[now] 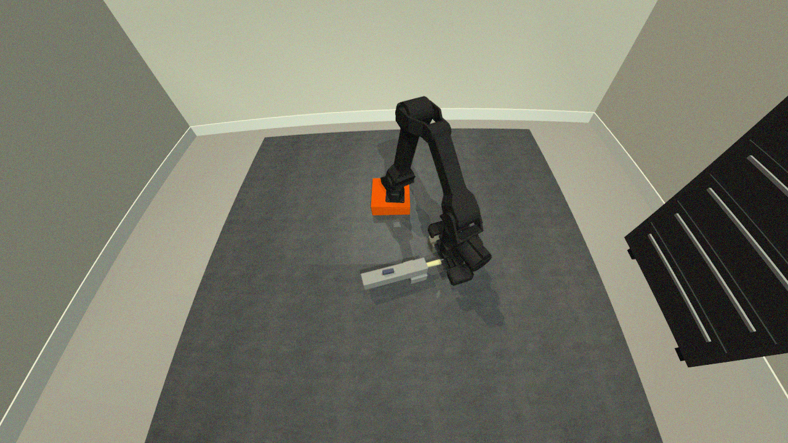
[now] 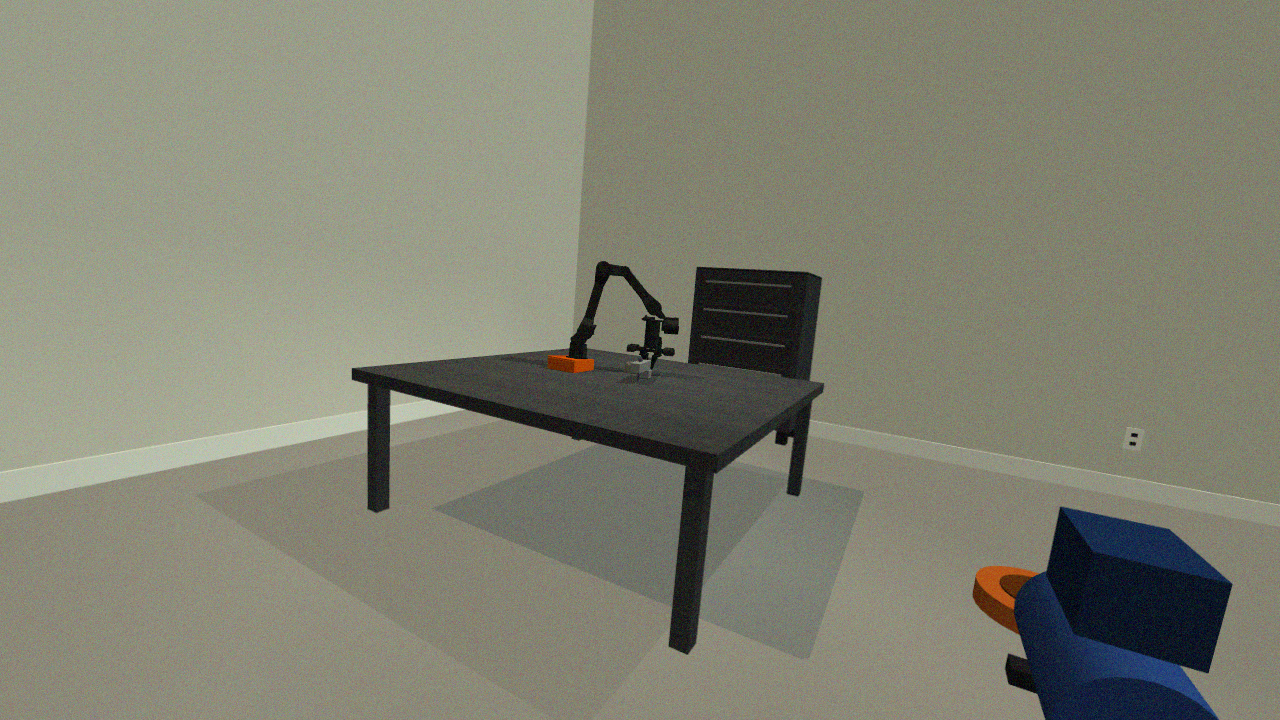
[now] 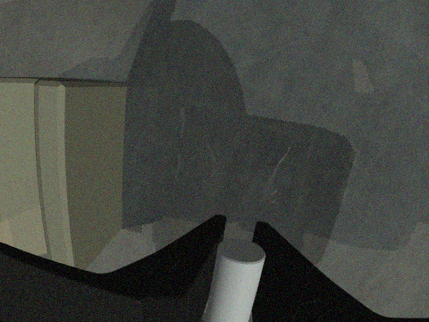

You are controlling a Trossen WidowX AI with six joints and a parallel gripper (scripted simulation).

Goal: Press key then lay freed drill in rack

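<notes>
Now: the drill 5 cm to the right of my gripper tip, 3 cm above it and 2 cm ahead of it. Round my gripper tip: small blue key (17 cm to the right, 6 cm ahead, 4 cm above); then rack (8 cm behind, 1 cm to the right, 1 cm above).
</notes>
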